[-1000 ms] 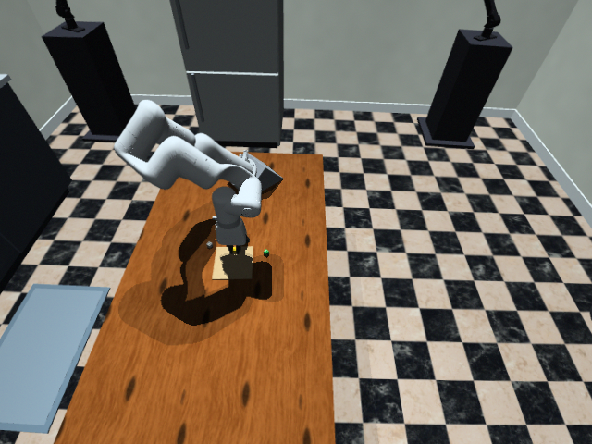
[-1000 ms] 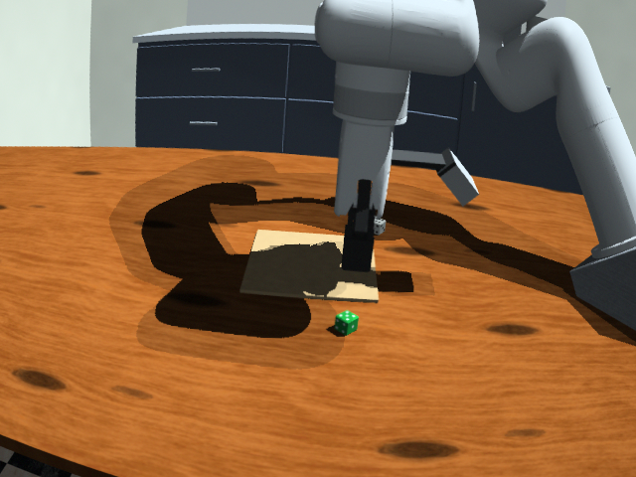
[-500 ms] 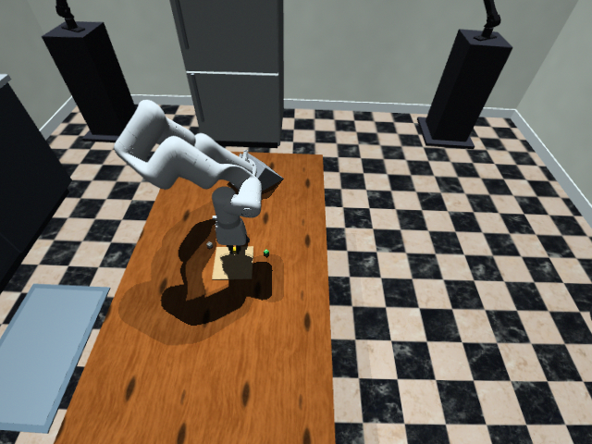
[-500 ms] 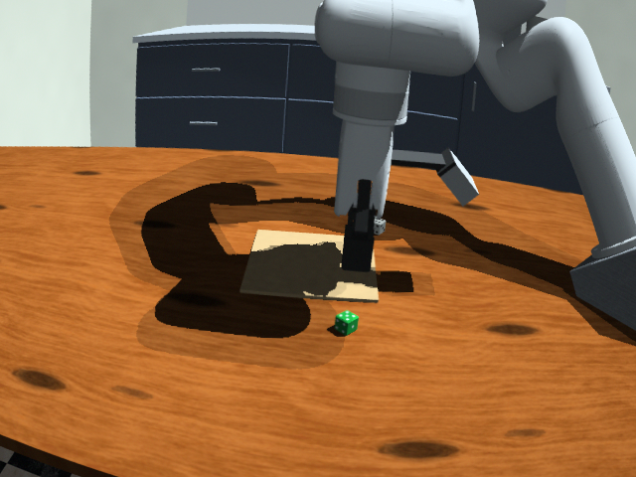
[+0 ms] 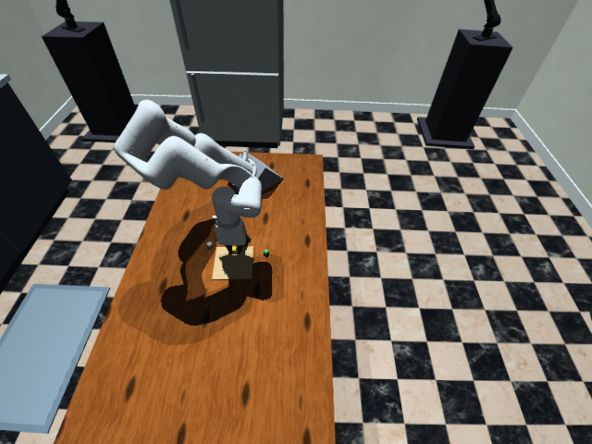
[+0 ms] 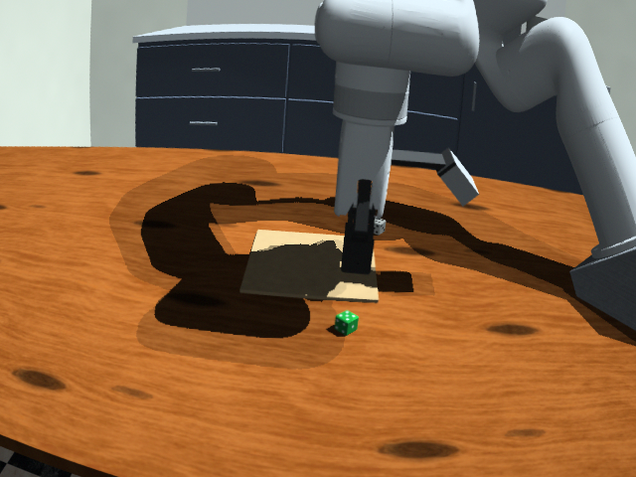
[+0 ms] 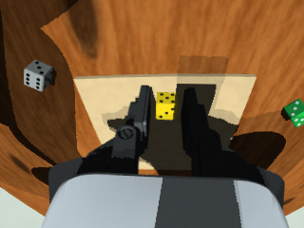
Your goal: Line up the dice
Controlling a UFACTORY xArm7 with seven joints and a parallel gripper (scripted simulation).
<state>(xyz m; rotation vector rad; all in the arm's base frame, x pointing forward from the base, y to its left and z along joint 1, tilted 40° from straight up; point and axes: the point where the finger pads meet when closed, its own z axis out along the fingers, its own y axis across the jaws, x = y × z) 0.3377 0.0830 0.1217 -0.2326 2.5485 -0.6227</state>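
The yellow die lies 1 cm below my hand. From my hand the other things lie so: white die (2 cm behind, 10 cm to the right, 2 cm below); then tan mat (5 cm ahead, 2 cm below); then green die (12 cm to the left, 2 cm below).
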